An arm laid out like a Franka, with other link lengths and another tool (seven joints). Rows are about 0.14 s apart.
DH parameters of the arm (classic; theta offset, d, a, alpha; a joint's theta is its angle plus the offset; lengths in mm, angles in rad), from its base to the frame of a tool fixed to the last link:
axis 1: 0 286.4 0 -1.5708
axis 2: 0 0 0 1.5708
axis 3: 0 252.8 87.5 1.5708
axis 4: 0 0 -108.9 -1.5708
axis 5: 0 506.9 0 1.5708
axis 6: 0 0 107.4 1.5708
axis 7: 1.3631 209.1 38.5 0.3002
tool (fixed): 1.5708 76.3 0 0
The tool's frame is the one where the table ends.
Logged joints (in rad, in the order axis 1, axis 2, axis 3, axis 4, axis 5, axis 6, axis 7), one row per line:
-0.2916 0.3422 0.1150 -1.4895 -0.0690 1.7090 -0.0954
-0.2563 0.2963 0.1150 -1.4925 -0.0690 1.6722 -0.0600
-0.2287 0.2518 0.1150 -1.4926 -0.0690 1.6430 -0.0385
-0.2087 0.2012 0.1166 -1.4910 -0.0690 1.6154 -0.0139
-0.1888 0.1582 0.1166 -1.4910 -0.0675 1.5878 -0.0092
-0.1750 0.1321 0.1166 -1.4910 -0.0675 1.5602 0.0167
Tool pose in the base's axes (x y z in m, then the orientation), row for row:
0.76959 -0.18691 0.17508 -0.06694 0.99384 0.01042 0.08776
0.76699 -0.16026 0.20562 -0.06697 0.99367 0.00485 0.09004
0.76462 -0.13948 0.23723 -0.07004 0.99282 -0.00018 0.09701
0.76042 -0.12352 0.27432 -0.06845 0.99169 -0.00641 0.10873
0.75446 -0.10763 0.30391 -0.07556 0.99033 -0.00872 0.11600
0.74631 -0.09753 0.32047 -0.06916 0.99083 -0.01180 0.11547
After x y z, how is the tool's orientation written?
As a quaternion, x y z w.
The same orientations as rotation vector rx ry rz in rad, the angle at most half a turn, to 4 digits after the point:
-0.1993 2.9590 0.0310
-0.1991 2.9545 0.0144
-0.2074 2.9400 -0.0005
-0.2013 2.9167 -0.0189
-0.2213 2.9005 -0.0255
-0.2026 2.9029 -0.0346

